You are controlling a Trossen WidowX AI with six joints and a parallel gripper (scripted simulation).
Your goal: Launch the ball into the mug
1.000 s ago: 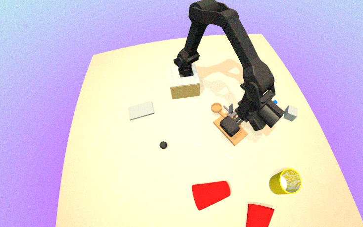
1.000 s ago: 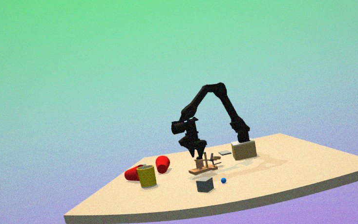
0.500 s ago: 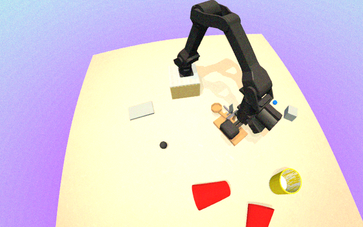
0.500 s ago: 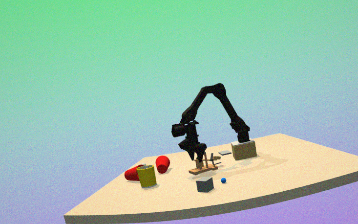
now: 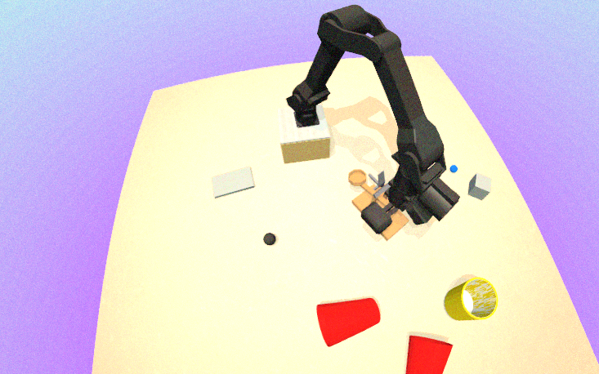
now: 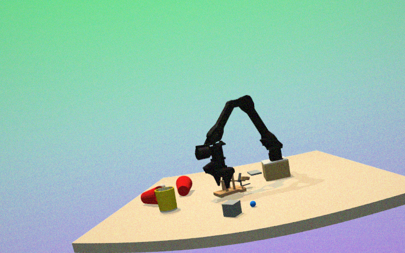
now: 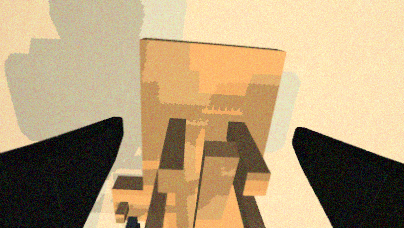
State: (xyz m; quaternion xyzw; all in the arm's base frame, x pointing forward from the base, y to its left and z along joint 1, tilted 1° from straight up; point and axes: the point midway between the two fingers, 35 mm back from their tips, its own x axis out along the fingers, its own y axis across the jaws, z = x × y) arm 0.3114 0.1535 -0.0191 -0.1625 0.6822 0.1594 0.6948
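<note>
Now: the black ball 31 cm to the right of my gripper tip, 2 cm below it and 1 cm behind it. From my gripper tip the other things lie so: blue ball 26 cm to the left, 11 cm behind, 3 cm below; then yellow mug 26 cm ahead, 12 cm to the left, 1 cm below; then wooden catapult 7 cm behind, 2 cm to the right, 1 cm above.
</note>
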